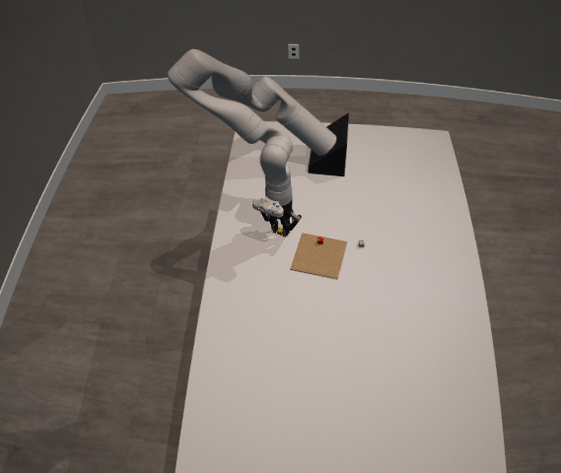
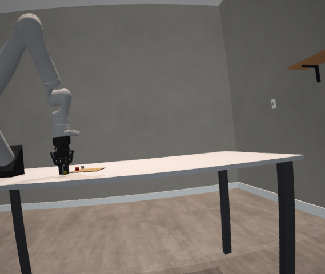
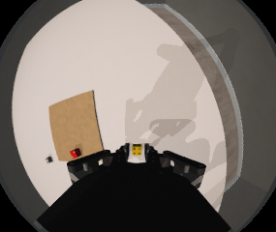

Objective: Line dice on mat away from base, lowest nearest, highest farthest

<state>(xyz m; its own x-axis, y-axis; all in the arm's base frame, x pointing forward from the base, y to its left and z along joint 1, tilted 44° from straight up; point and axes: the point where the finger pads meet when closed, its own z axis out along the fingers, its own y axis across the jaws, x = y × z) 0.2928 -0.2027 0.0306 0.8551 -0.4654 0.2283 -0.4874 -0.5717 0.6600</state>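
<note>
Right now the yellow die is 10 mm below my hand. From my hand the other things lie so: square mat (90 mm ahead, 110 mm to the left, 20 mm below); red die (50 mm ahead, 120 mm to the left, 10 mm below); white die (60 mm ahead, 240 mm to the left, 10 mm below).
</note>
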